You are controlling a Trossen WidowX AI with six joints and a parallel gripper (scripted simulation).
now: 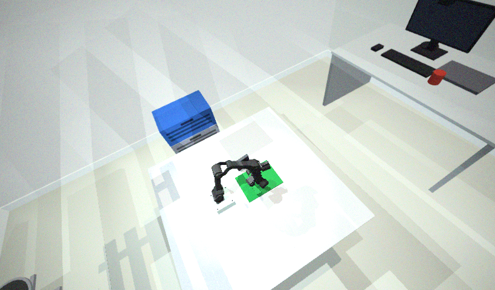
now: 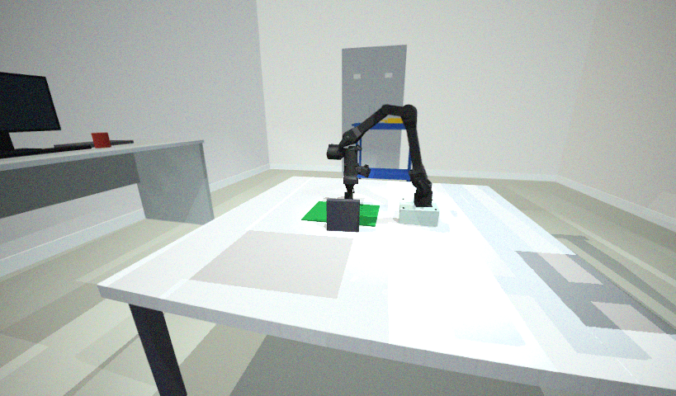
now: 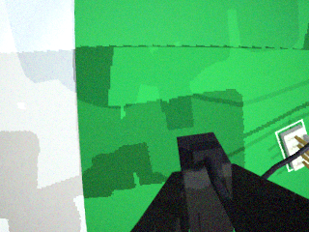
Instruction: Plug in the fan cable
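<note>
My gripper tip is 80 mm to the right of the four-pin fan header, 70 mm above it and 20 mm short of it. The rest, counted from my gripper tip: green board: 80 mm below, 40 mm to the left, 30 mm ahead; black fan: 220 mm to the left, 10 mm below, 10 mm ahead; dark grey plug: 10 mm ahead.
</note>
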